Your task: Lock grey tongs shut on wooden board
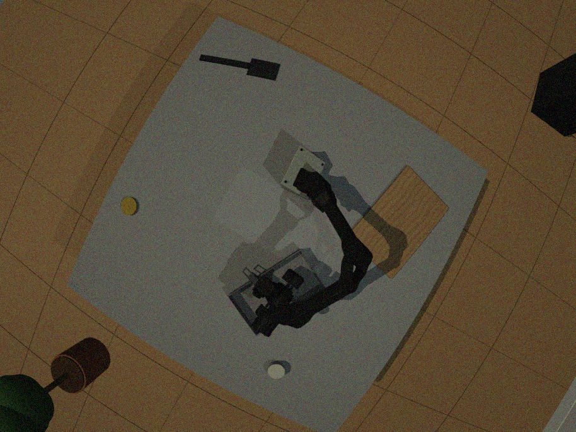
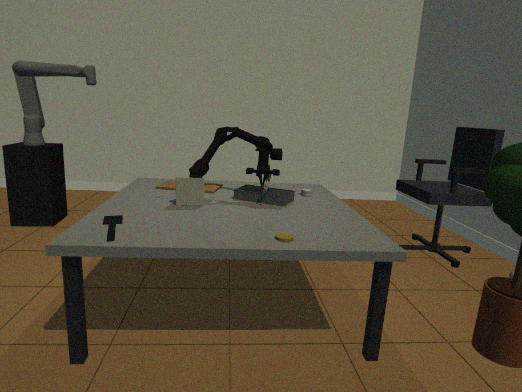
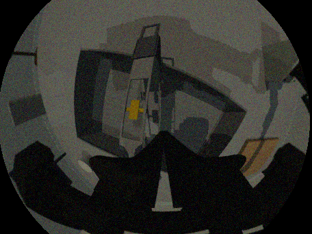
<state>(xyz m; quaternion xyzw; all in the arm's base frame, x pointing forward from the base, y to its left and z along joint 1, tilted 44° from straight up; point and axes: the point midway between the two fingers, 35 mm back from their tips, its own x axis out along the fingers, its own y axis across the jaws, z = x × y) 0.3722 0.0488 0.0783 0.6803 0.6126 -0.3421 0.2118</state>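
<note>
Right now the roasting tin is 2 cm ahead of my gripper tip and 5 cm below it. Round my gripper tip: wooden board: 40 cm behind, 30 cm to the left, 7 cm below; then yellow disc: 2 cm behind, 65 cm to the right, 7 cm below; then white disc: 30 cm ahead, 13 cm to the left, 6 cm below.
</note>
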